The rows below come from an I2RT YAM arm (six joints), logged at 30 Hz.
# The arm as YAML. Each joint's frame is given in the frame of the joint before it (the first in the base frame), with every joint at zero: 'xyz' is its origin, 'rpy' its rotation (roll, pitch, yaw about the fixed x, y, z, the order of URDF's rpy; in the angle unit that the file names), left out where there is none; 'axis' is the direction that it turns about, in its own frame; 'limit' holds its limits. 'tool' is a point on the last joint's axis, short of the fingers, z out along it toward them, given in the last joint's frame.
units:
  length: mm
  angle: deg
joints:
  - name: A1
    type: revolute
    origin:
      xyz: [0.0, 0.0, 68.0]
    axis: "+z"
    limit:
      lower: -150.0
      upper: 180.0
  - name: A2
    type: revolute
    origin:
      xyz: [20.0, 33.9, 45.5]
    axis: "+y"
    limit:
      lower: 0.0
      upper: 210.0
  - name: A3
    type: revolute
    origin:
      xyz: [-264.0, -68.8, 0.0]
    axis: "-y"
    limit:
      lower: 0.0
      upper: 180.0
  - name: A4
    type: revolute
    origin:
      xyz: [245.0, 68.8, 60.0]
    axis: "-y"
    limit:
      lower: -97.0
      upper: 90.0
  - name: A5
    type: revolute
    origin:
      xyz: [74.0, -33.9, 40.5]
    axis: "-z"
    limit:
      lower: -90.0
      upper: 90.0
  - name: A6
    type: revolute
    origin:
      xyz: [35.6, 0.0, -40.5]
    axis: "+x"
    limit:
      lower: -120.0
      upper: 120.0
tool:
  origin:
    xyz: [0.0, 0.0, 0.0]
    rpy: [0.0, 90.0, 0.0]
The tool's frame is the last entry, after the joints.
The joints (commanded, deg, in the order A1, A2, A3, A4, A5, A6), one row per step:
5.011 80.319 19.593 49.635 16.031 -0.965
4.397 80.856 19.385 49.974 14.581 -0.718
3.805 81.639 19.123 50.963 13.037 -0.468
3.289 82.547 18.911 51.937 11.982 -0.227
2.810 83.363 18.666 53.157 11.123 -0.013
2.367 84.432 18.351 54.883 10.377 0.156
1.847 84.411 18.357 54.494 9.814 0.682
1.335 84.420 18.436 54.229 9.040 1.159
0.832 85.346 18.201 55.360 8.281 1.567
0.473 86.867 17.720 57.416 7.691 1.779
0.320 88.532 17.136 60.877 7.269 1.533
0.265 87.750 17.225 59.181 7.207 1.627
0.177 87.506 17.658 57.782 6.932 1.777
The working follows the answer.
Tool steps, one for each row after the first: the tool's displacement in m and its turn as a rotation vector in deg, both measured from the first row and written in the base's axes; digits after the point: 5 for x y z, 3 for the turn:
0.00016 -0.00185 -0.00262 0.488 0.382 0.761
0.00053 -0.00352 -0.00528 1.030 0.418 1.635
0.00105 -0.00514 -0.00822 1.467 0.537 2.106
0.00138 -0.00674 -0.01046 1.851 0.352 2.430
0.00173 -0.00824 -0.01310 2.169 -0.010 2.692
0.00167 -0.01022 -0.01372 2.784 0.267 2.617
0.00195 -0.01202 -0.01391 3.400 0.391 2.766
0.00217 -0.01380 -0.01669 3.949 0.361 2.926
0.00206 -0.01504 -0.02126 4.273 0.279 3.106
0.00193 -0.01546 -0.02415 4.091 -0.886 3.457
0.00126 -0.01567 -0.02374 4.214 -0.076 3.416
0.00235 -0.01589 -0.02349 4.434 0.627 3.541

Tool pose at each row, in the base's axes (x y z in m, rotation vector in deg; rounded; the steps above come from the unrounded poses):
0.25383 0.01239 0.16855 6.375 100.685 -11.192
0.25399 0.01054 0.16593 6.027 101.139 -10.242
0.25436 0.00887 0.16327 5.647 101.250 -9.132
0.25488 0.00724 0.16033 5.538 101.423 -8.416
0.25520 0.00565 0.15809 5.546 101.284 -7.828
0.25556 0.00415 0.15545 5.574 100.959 -7.330
0.25549 0.00217 0.15483 6.064 101.296 -6.865
0.25578 0.00037 0.15464 6.368 101.480 -6.224
0.25600 -0.00141 0.15186 6.627 101.504 -5.621
0.25588 -0.00265 0.14729 6.709 101.453 -5.200
0.25576 -0.00308 0.14440 6.361 100.279 -5.024
0.25509 -0.00329 0.14481 6.422 101.096 -5.002
0.25618 -0.00351 0.14506 6.414 101.818 -4.765

